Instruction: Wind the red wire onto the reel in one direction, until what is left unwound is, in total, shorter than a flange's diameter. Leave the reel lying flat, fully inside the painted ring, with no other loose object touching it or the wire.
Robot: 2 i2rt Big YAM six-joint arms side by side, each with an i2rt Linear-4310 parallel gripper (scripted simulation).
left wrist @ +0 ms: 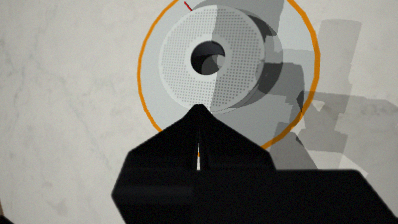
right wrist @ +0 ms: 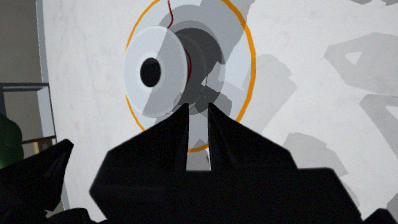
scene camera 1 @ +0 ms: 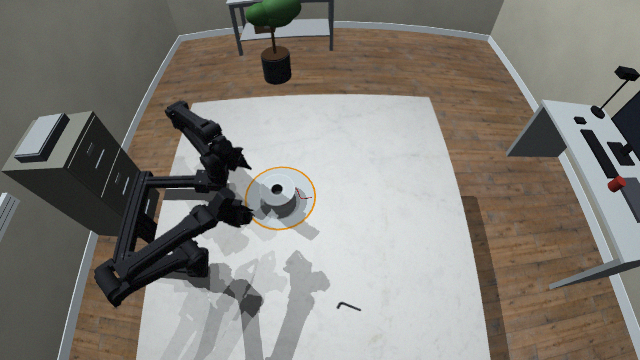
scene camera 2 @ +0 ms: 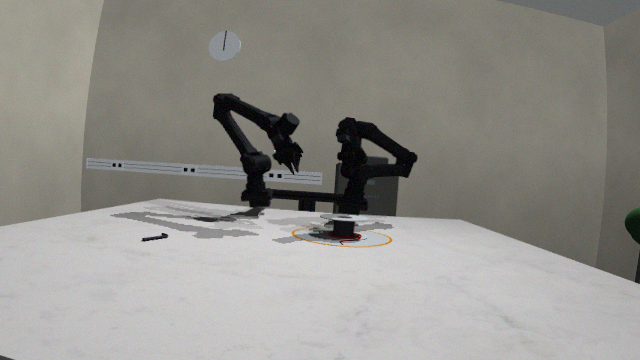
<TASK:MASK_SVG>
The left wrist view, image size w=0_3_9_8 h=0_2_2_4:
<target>my left gripper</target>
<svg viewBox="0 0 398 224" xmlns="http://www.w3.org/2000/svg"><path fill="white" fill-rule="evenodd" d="M0 215L0 224L14 224L5 216ZM111 193L111 197L125 224L398 224L398 217L393 214L358 170L276 170L272 157L267 150L215 118L203 104L193 105L180 120L130 150ZM198 145L200 170L197 170Z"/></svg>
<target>reel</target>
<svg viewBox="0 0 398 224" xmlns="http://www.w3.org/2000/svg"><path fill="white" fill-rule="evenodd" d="M209 5L187 13L171 27L160 49L159 73L164 88L180 105L191 109L195 104L203 104L211 114L223 114L241 107L256 92L263 74L265 45L259 28L248 15L230 6ZM225 57L223 66L216 73L202 75L202 66L207 58L213 55Z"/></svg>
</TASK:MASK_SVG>
